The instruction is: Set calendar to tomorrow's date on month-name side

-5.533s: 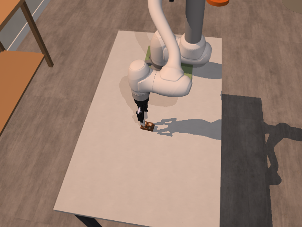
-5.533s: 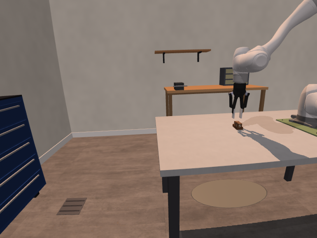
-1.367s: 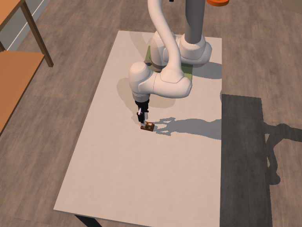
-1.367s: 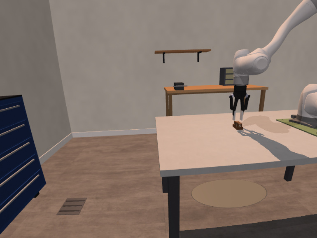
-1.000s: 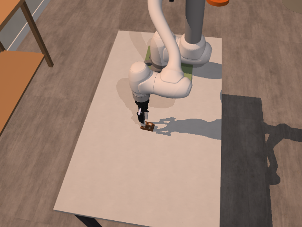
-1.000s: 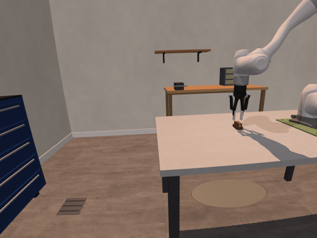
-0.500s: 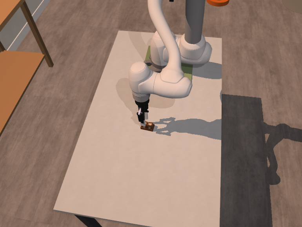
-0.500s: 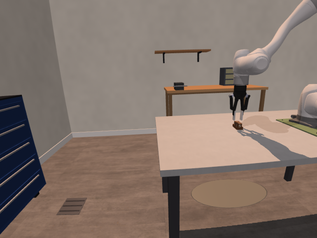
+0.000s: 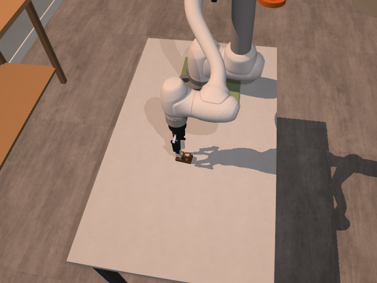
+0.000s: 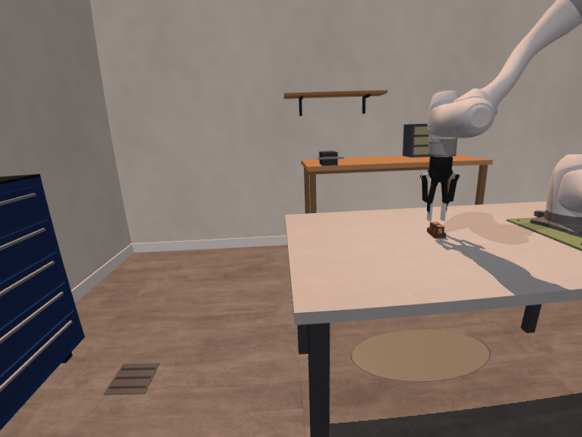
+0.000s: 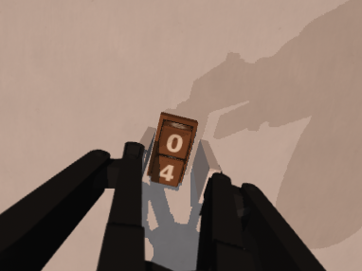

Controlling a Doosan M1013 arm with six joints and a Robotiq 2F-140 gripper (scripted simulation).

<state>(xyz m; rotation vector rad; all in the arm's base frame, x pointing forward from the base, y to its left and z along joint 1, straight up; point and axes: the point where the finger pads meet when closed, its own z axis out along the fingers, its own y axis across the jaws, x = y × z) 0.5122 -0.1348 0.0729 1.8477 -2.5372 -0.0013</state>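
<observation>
Right now the brown digit cube is 6 cm below my hand. From my hand the other things lie so: tray 7 cm below, 2 cm to the left.
</observation>
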